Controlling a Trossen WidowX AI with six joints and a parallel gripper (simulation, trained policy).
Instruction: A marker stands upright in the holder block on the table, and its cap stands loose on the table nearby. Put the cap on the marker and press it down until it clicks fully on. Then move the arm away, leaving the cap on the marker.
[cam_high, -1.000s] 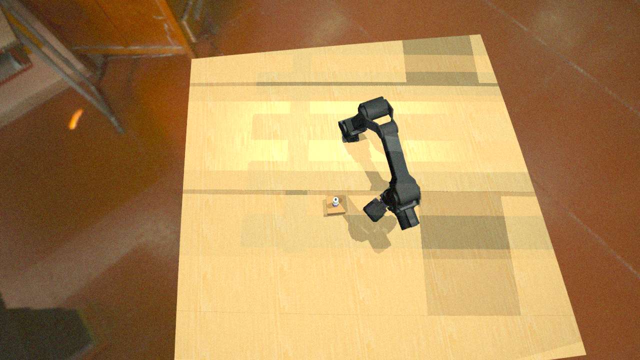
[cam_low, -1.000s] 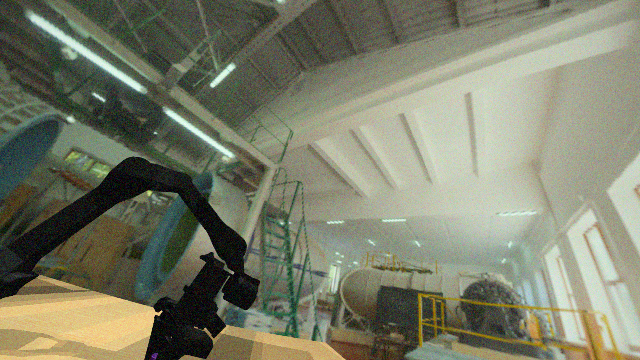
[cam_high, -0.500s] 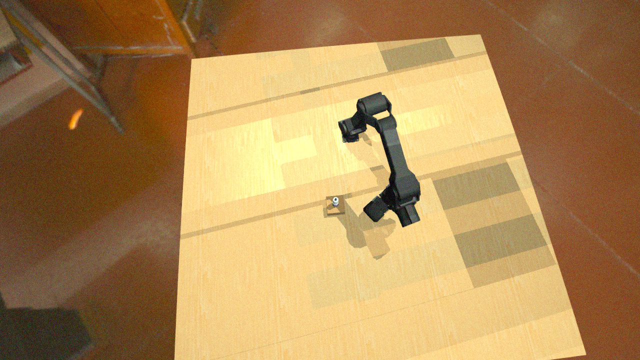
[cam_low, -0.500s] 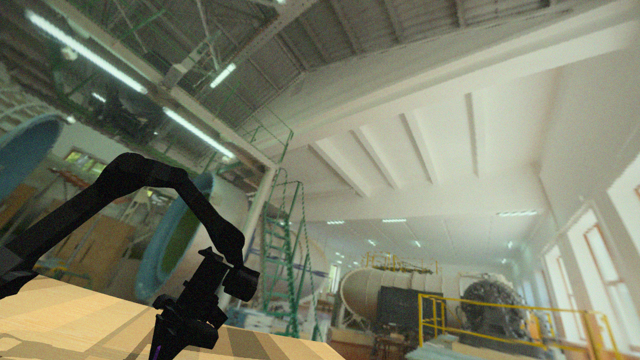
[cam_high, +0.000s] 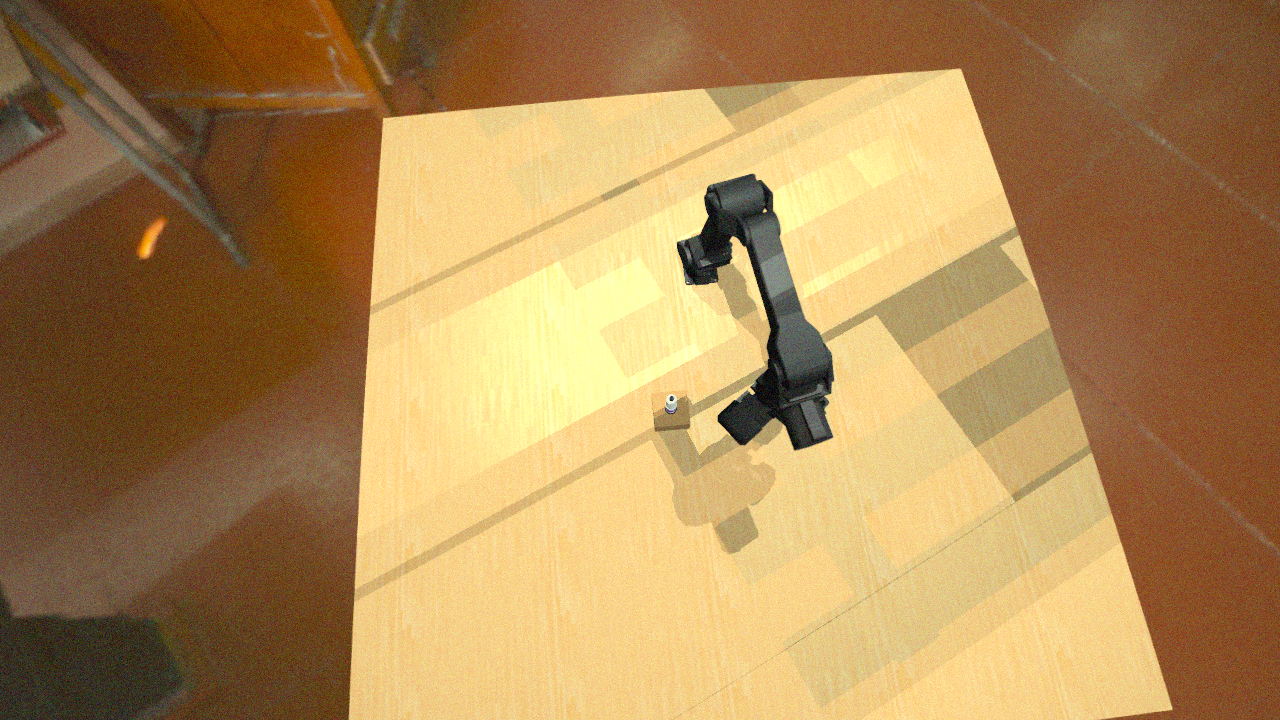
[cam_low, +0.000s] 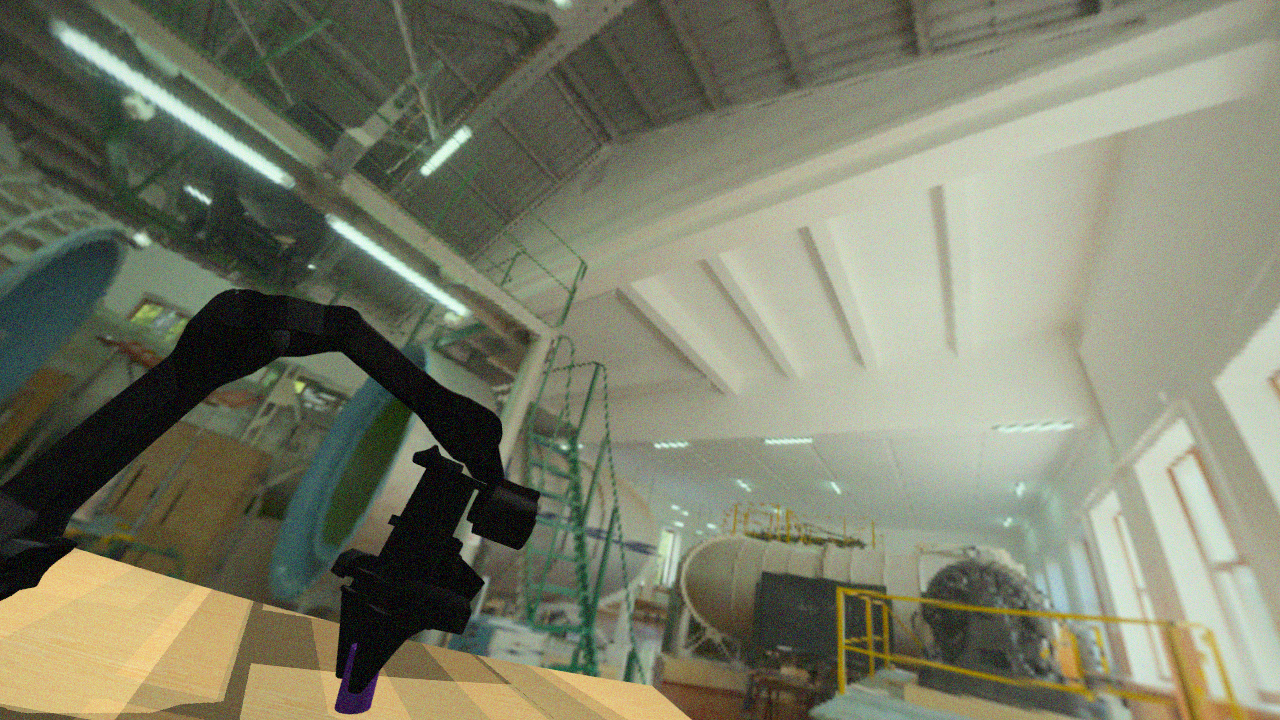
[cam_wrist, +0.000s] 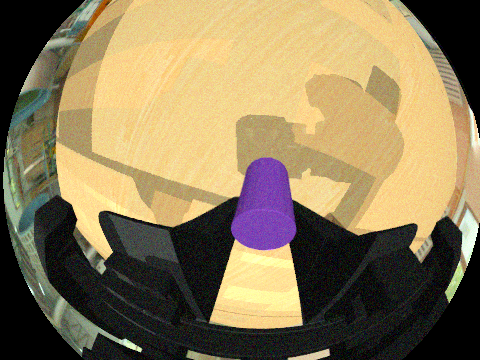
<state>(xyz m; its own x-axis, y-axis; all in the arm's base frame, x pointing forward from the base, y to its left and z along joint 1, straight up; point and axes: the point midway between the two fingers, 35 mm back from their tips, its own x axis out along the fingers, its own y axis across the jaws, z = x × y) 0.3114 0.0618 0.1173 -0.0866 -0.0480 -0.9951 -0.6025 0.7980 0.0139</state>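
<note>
Right now the tan holder block is 150 mm to the right of my gripper tip, 70 mm below it and 20 mm behind it. The rest, counted from my gripper tip: purple cap: 10 mm ahead, 10 mm above.
</note>
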